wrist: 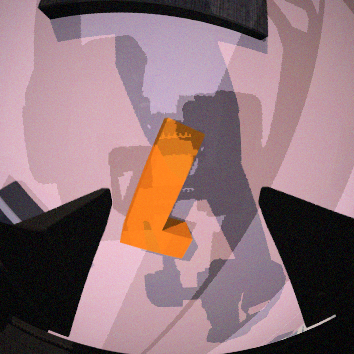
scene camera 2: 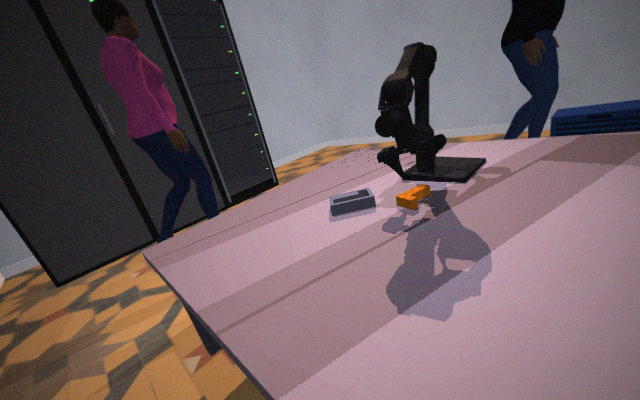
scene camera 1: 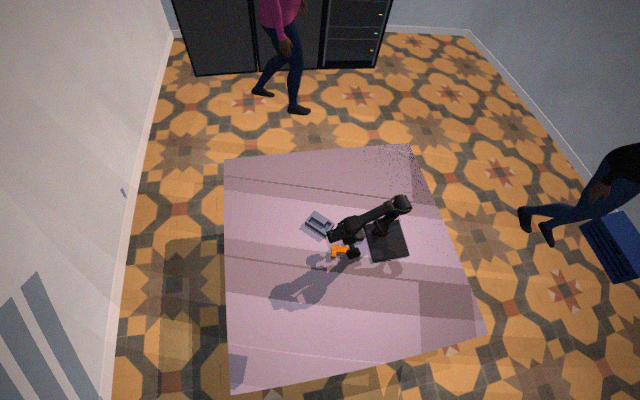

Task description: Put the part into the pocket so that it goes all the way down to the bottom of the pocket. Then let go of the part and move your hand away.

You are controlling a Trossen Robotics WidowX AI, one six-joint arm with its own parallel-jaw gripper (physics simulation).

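Where they show: gripper, fingertip midpoint: (wrist: 186,195) (scene camera 2: 417,175) (scene camera 1: 347,248); arm's base, origin of the base link: (scene camera 2: 424,168) (scene camera 1: 377,232).
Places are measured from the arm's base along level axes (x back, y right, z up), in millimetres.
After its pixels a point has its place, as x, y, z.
Note:
The orange L-shaped part (scene camera 1: 337,251) {-263, -28, 3} (scene camera 2: 411,198) {-291, -38, 6} (wrist: 162,182) {-226, -30, 6} lies flat on the table. In the wrist view its long arm runs from upper right to lower left and its short foot points right. A grey block (scene camera 1: 315,230) {-329, 129, -8} (scene camera 2: 353,205) {-328, 132, -4} (wrist: 21,199) {-233, 114, -9} with an empty pocket (scene camera 1: 316,221) {-304, 179, -8} (scene camera 2: 350,196) {-289, 160, 10} in its top stands apart from the part; in the wrist view it shows partly at the left edge, behind a finger. My gripper (scene camera 1: 344,244) {-220, -40, 48} (scene camera 2: 413,168) {-220, -40, 48} (wrist: 186,195) {-220, -40, 48} is open and empty above the part, which shows between the two fingers in the wrist view, nearer the left one.
The arm's dark base plate (scene camera 1: 387,242) {26, -74, -4} (scene camera 2: 450,169) {-11, -89, -6} (wrist: 160,12) {-78, -42, -20} stands on the pink table (scene camera 1: 280,345) {-687, -359, -23} (scene camera 2: 300,300) {-711, 55, -24}, close to the part. The arm's shadow falls across the part and table. Two people, dark server cabinets (scene camera 1: 220,40) (scene camera 2: 75,200) and a blue box (scene camera 1: 615,245) (scene camera 2: 595,117) are beyond the table.

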